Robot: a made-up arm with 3 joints.
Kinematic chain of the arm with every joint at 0, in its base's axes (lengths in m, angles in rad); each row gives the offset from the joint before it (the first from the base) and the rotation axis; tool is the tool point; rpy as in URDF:
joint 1: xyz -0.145 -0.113 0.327 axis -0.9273 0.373 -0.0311
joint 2: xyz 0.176 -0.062 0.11 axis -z
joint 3: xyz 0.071 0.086 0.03 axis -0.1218 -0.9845 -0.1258
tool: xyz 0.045 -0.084 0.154 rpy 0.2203 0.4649 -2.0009
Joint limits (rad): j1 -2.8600..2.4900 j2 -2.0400..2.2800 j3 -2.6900..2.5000
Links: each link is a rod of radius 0.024 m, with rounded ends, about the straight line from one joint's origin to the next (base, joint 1, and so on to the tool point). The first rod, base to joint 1, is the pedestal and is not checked.
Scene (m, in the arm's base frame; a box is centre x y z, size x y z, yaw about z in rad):
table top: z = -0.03
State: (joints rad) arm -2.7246 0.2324 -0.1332
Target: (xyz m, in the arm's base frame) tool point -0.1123 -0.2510 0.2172
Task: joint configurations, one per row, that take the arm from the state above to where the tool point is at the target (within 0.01 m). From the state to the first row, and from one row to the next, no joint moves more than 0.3 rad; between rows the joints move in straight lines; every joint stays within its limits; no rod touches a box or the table.
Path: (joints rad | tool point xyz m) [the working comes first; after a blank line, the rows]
Joints at the target: -2.4838 0.0966 1.7238
Straight joint move there: clear.

1: -2.6902 0.2130 0.1321 | 0.0723 -0.3643 0.0864
2: -2.6558 0.1936 0.3974 | 0.0267 -0.3558 0.0860
3: -2.6214 0.1742 0.6627 | -0.0165 -0.3417 0.0961
4: -2.5870 0.1548 0.9280 | -0.0543 -0.3229 0.1160
5: -2.5526 0.1354 1.1933 | -0.0841 -0.3004 0.1441
6: -2.5182 0.1160 1.4585 | -0.1038 -0.2758 0.1786
7: -2.4838 0.0966 1.7238 | -0.1123 -0.2510 0.2172

